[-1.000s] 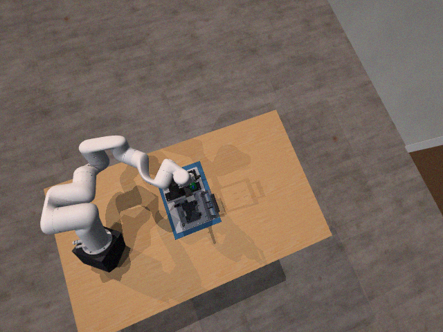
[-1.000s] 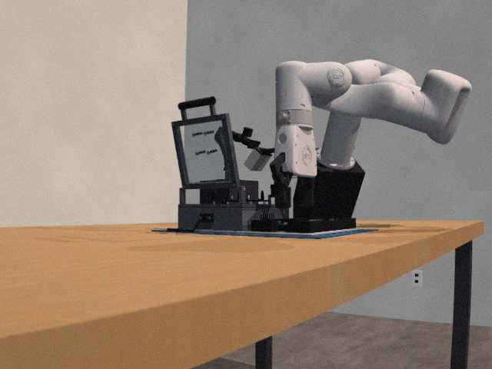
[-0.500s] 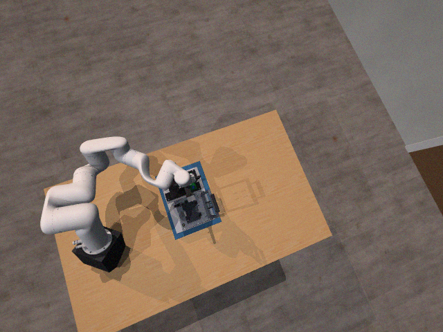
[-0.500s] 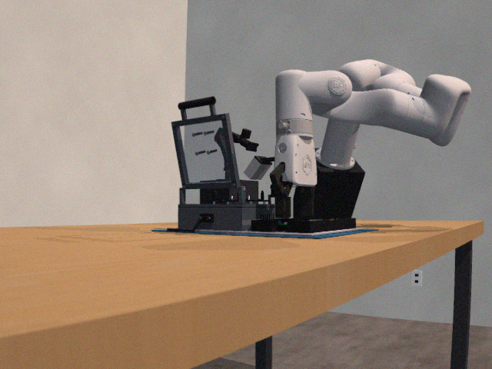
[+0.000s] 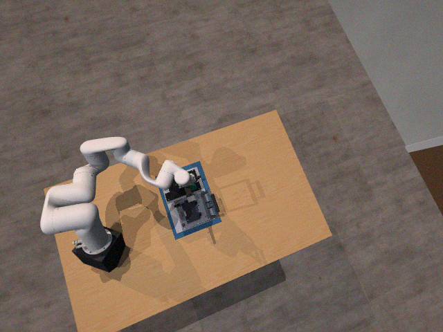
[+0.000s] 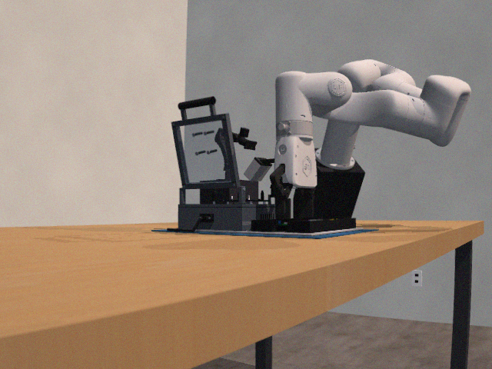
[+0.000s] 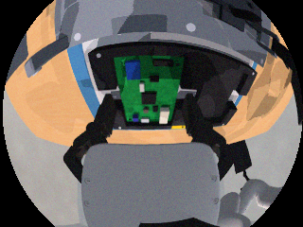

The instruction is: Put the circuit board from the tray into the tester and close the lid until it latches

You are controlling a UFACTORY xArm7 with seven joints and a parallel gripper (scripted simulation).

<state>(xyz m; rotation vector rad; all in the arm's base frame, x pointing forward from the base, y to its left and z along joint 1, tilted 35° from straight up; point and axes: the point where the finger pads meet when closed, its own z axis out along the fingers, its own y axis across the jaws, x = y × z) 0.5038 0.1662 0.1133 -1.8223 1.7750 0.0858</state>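
The green circuit board is 2 cm below my hand. Also, from my hand: tester plate 1 cm behind, 17 cm to the right, 3 cm above; then latch hook 9 cm behind, 12 cm to the right, 5 cm above; then tester 1 cm ahead, 13 cm to the right, 7 cm above.
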